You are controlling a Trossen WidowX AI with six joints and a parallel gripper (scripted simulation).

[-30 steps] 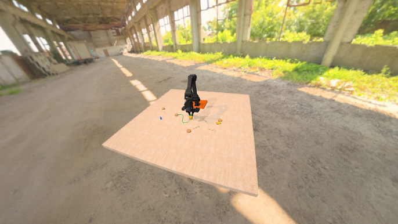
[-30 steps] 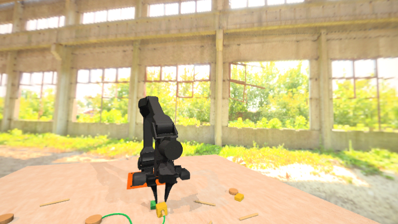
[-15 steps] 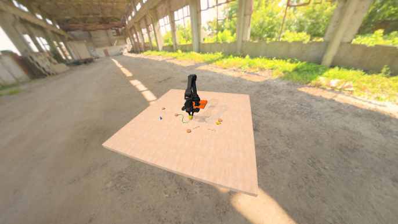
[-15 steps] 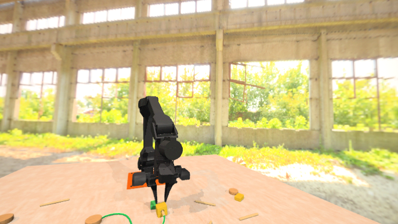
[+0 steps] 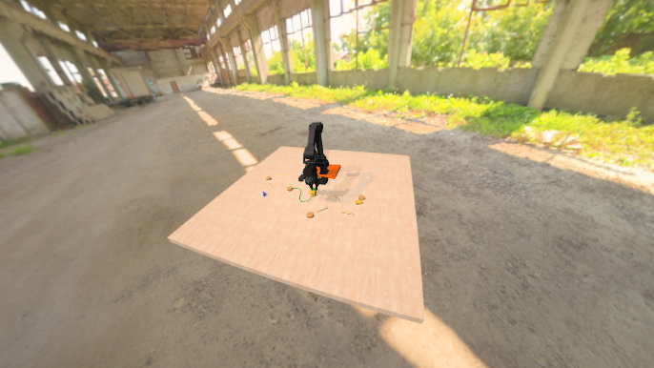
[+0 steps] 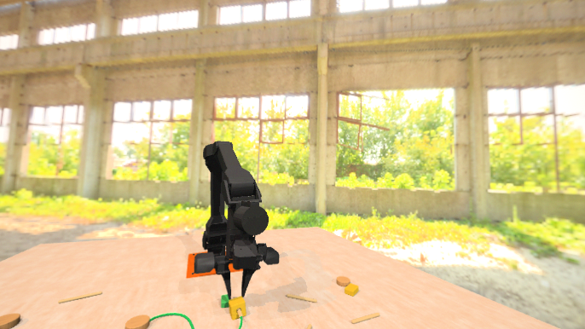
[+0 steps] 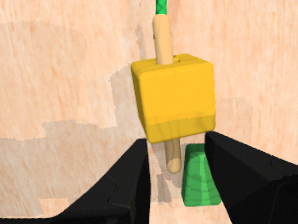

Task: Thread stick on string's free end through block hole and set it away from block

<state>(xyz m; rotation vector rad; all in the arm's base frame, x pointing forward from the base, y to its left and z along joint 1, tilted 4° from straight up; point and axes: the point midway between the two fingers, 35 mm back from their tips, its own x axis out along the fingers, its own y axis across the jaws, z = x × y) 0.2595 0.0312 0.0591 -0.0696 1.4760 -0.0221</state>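
Right now my gripper tip is 3 cm past the small green block, 2 cm to the left of it and 2 cm above it. Round my gripper tip: small blue piece 11 cm ahead, 33 cm to the right, 1 cm below; thin wooden stick 3 cm ahead, 1 cm below.
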